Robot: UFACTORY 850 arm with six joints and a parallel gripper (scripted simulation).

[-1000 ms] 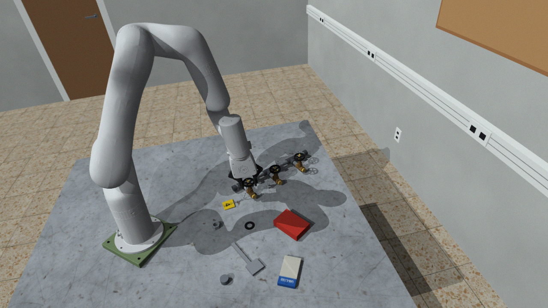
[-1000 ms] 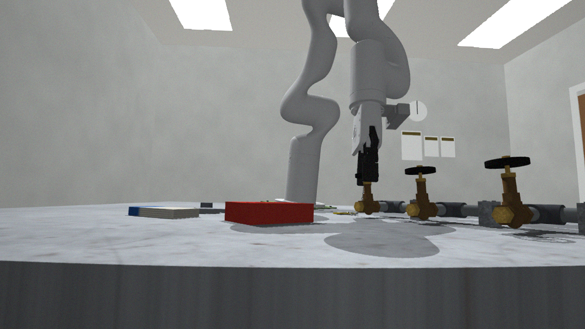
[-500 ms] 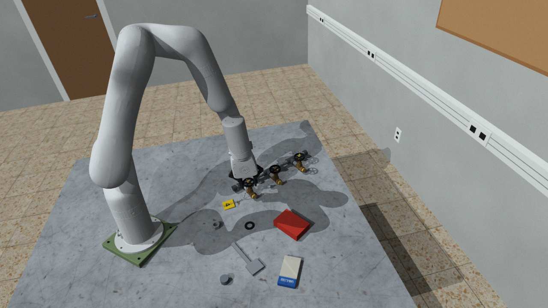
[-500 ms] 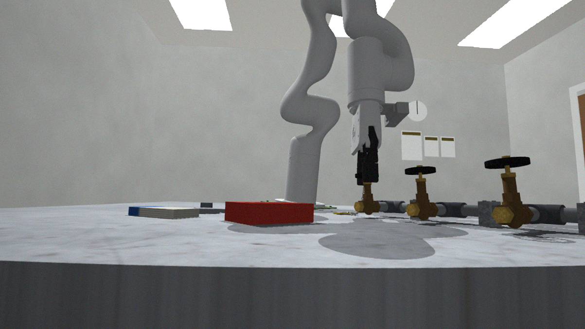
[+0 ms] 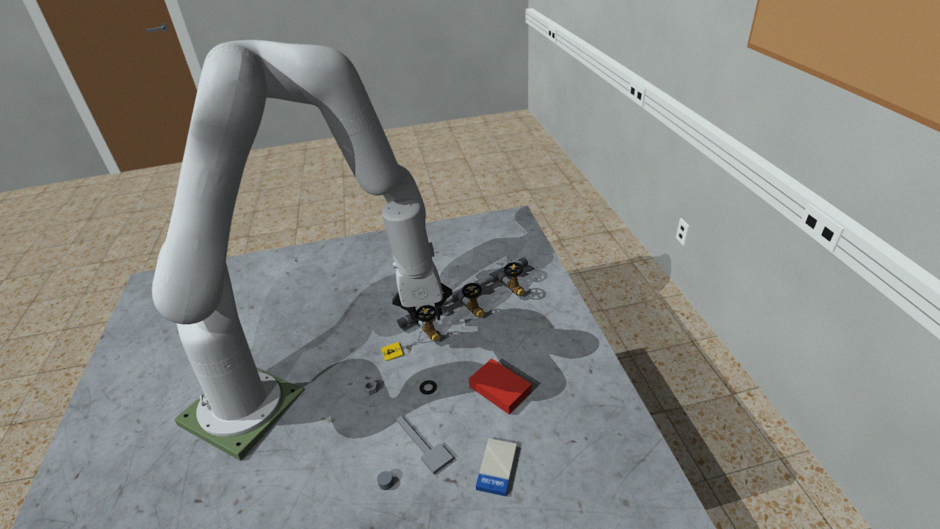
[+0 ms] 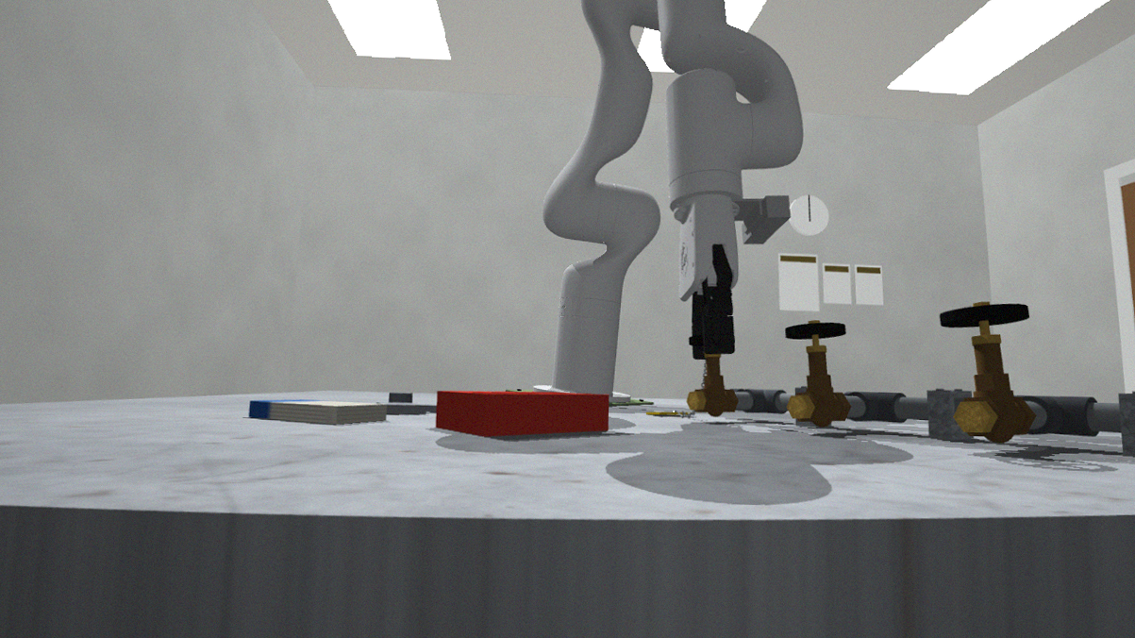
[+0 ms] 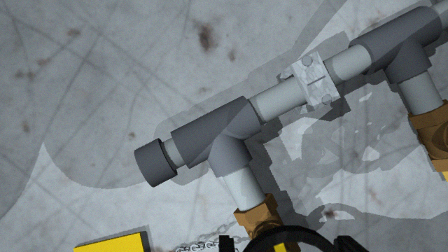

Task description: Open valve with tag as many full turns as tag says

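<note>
My gripper is now 90 mm past the yellow tag, 90 mm above it and 20 mm to the left of it. Also, from my hand: black washer: 160 mm to the right, 90 mm below, 40 mm behind; red block: 210 mm to the right, 130 mm ahead, 80 mm below; grey nut: 170 mm behind, 120 mm to the right, 80 mm below.
</note>
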